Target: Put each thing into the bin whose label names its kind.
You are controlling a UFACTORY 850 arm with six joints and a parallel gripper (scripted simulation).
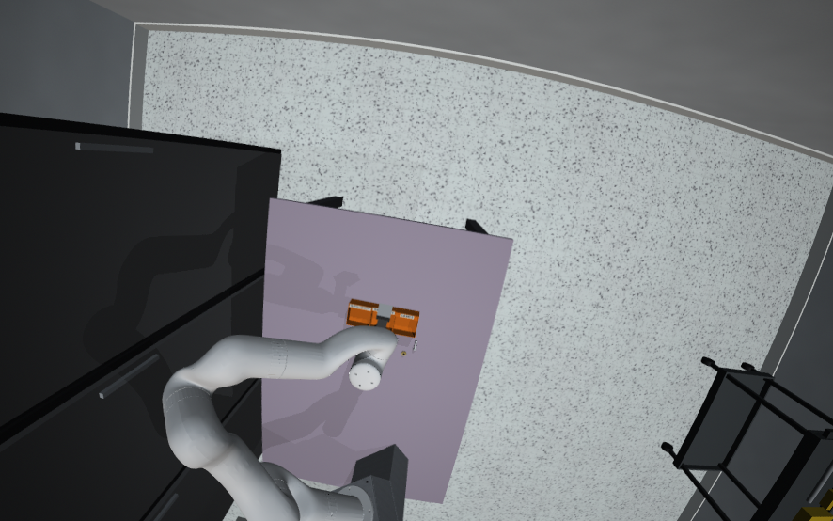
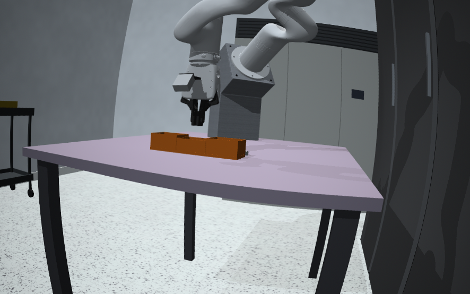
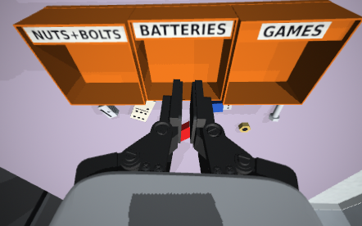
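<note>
Right now the white domino is 11 cm behind my hand, 9 cm below it and 2 cm to the left of it. From my hand the other things lie so: red-and-white block (12 cm behind, 9 cm below, 7 cm to the right); orange bins (7 cm below); blue USB stick (9 cm below, 8 cm to the right, 6 cm behind).
</note>
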